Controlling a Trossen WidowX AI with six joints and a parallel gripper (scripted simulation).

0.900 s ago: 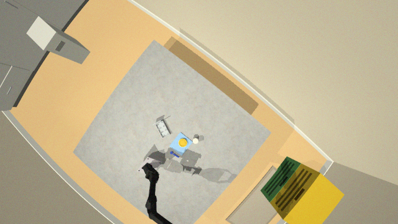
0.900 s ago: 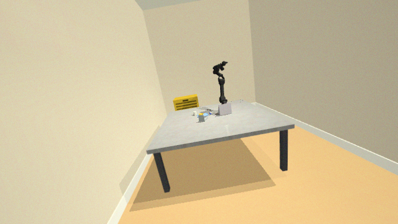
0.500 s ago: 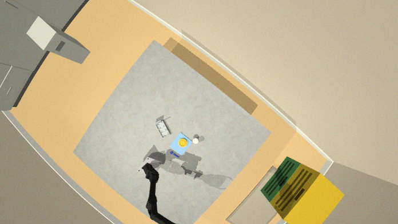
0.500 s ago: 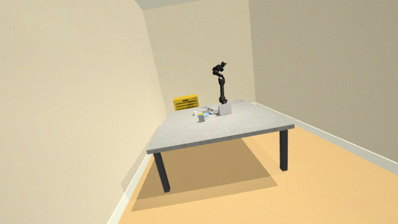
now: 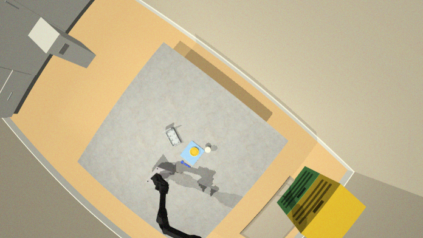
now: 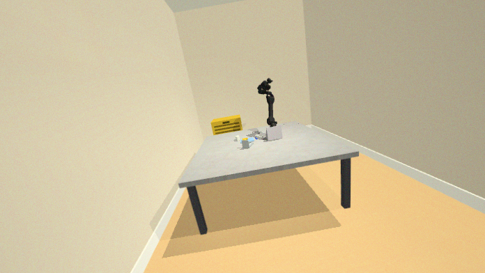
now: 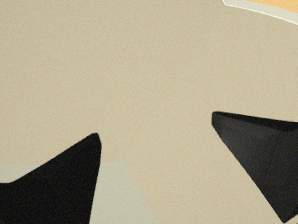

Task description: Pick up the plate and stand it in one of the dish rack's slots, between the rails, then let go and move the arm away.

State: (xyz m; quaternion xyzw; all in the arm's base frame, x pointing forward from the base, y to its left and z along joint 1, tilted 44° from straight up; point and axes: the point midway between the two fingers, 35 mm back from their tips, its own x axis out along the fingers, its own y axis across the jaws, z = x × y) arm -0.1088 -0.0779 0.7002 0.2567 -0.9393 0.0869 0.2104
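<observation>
Now: the yellow plate 56 cm below my gripper tip, 49 cm to the left of it and 41 cm ahead of it. Also, from my gripper tip: dish rack 69 cm to the left, 55 cm below, 36 cm ahead; white cup 55 cm below, 50 cm ahead, 44 cm to the left; light blue mat 57 cm below, 50 cm to the left, 38 cm ahead.
</observation>
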